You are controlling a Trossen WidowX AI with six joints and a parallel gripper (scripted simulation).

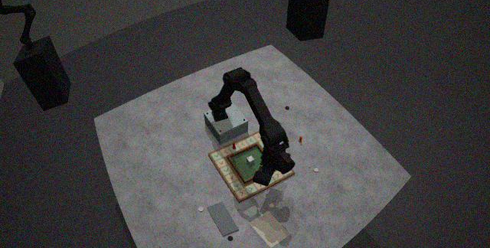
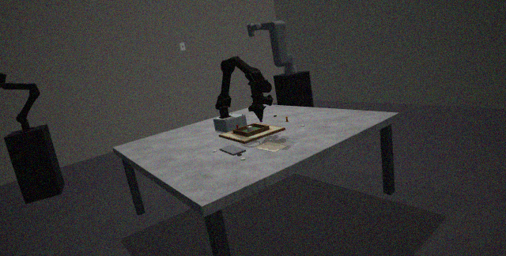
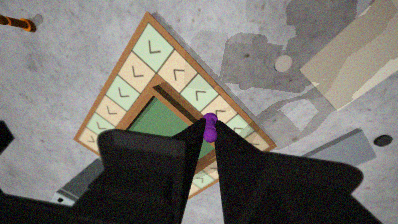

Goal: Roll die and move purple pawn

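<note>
Now: gripper tip 12 cm past the green tray, 8 cm above it and 2 cm to the left of it. The rest, counted from my gripper tip: white die 13 cm behind, 6 cm below, 2 cm to the right; red pawn 22 cm behind, 6 cm to the right, 6 cm below; purple pawn 1 cm above.
</note>
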